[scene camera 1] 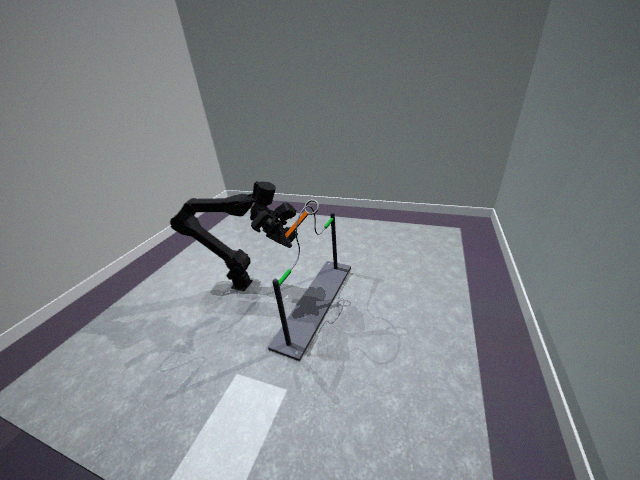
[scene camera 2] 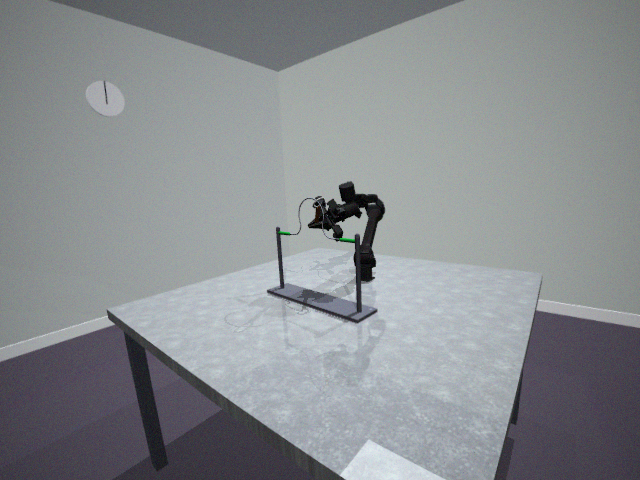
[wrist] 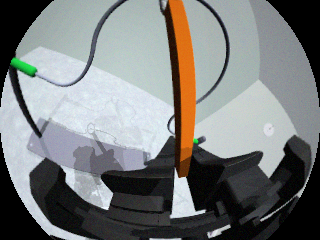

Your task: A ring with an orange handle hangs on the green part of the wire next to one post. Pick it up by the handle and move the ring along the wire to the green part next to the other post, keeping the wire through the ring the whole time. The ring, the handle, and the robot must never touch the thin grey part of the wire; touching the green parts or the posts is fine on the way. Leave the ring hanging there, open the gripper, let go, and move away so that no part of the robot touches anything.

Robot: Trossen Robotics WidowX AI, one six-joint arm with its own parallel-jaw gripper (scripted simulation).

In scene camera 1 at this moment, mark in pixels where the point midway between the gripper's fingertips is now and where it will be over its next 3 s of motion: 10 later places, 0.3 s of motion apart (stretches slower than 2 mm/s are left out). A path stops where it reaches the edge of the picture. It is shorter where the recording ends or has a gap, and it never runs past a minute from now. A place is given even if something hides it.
My gripper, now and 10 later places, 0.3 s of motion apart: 290,246; 289,245; 288,243; 286,241; 285,239; 284,237; 284,234; 283,233; 284,236; 284,242; 286,250
